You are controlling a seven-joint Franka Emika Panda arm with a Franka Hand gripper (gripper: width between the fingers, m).
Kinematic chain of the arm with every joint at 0, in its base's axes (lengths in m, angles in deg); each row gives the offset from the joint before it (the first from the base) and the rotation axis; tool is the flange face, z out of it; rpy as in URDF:
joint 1: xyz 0 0 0.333 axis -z
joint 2: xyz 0 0 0 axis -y
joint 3: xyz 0 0 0.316 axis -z
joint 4: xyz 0.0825 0 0 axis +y
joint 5: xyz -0.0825 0 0.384 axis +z
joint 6: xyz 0 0 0 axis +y
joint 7: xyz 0.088 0 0 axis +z
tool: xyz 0 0 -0.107 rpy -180 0 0
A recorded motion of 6 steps. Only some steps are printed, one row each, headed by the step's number.
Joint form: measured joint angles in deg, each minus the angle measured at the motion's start. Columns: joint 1, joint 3, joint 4, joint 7, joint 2, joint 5, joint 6.
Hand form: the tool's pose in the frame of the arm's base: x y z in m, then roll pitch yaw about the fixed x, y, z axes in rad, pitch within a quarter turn. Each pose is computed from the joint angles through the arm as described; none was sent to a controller.
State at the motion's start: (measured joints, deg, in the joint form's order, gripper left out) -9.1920 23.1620 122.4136 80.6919 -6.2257 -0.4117 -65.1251
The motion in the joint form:
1: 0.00 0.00 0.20 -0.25 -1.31 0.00 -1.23
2: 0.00 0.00 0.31 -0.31 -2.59 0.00 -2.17
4: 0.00 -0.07 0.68 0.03 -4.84 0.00 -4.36
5: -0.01 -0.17 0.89 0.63 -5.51 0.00 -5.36
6: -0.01 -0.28 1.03 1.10 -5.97 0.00 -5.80
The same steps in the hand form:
1: 0.4007 -0.0995 0.3291 -2.0485 0.2058 1.2581
2: 0.4019 -0.1000 0.3191 -2.0430 0.2157 1.2597
4: 0.4037 -0.1006 0.3001 -2.0387 0.2256 1.2668
5: 0.4044 -0.1002 0.2936 -2.0408 0.2201 1.2740
6: 0.4044 -0.0996 0.2893 -2.0378 0.2156 1.2807

